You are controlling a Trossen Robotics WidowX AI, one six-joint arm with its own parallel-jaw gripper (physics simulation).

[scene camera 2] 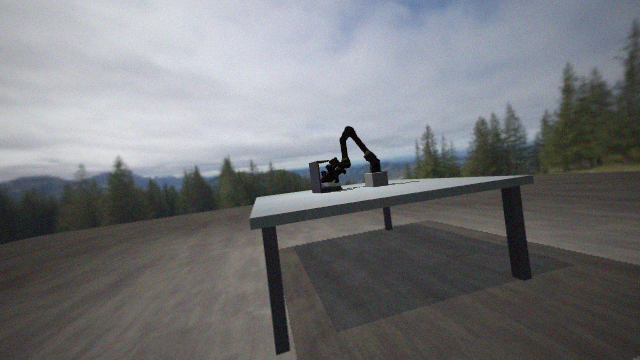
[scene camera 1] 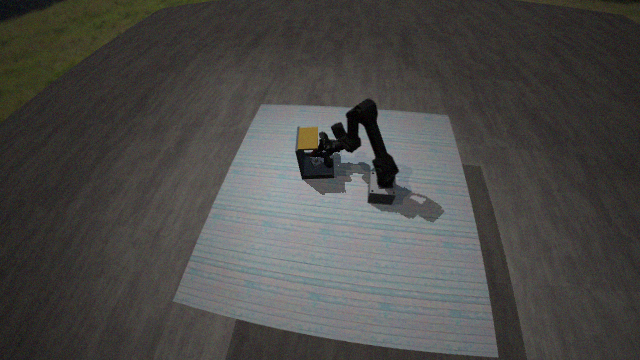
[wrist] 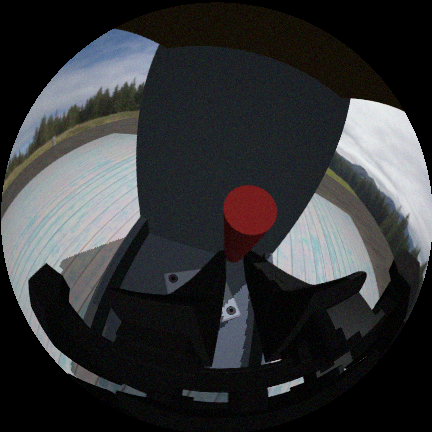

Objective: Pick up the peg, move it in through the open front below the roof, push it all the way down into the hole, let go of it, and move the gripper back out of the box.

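Frame: origin at the arm's base, x ahead, y up, z right, level; centimetres.
Seen in the pictures: gripper, fingertip midpoint: (scene camera 1: pixel 311 154) (wrist: pixel 234 255); arm's base, origin of the base link: (scene camera 2: pixel 376 172) (scene camera 1: pixel 384 182).
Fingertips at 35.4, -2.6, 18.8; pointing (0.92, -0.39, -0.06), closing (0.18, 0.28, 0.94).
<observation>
Pixels of each thing's middle, then the offset from my fingertips to it, as dx, dy, dz. "spot": a spot on its surface instead. Level surfaces: height alone.
- red peg, body centre: (wrist: pixel 237 242) -1.2, +2.7, -0.6
- light hole plate, body centre: (wrist: pixel 198 299) (scene camera 1: pixel 316 162) -2.3, -4.8, -1.3
- raised floor edge, surface spot: (wrist: pixel 127 262) spot: -1.2, -5.6, -9.3
- table, its level: dy -7.5
The red peg (wrist: pixel 250 210) is held between the fingertips in the wrist view, with its round end towards the camera; its lower part is hidden. My gripper (scene camera 1: pixel 317 153) (wrist: pixel 234 255) is shut on the peg, below the yellow roof (scene camera 1: pixel 307 138) and in front of the dark back wall (wrist: pixel 225 125) of the box. The light hole plate (scene camera 1: pixel 316 161) (wrist: pixel 186 274) lies on the box floor. In the wrist view two of its screws show, and its hole is hidden behind the left finger. I cannot tell whether the peg's lower end touches the plate.
The roof's dark underside (wrist: pixel 225 25) hangs over the gripper. A raised floor edge (wrist: pixel 127 262) runs along the box's left side in the wrist view. The arm's grey base block (scene camera 1: pixel 381 198) (scene camera 2: pixel 376 179) stands on the table (scene camera 1: pixel 340 260) (scene camera 2: pixel 400 195), to the right of the box.
</observation>
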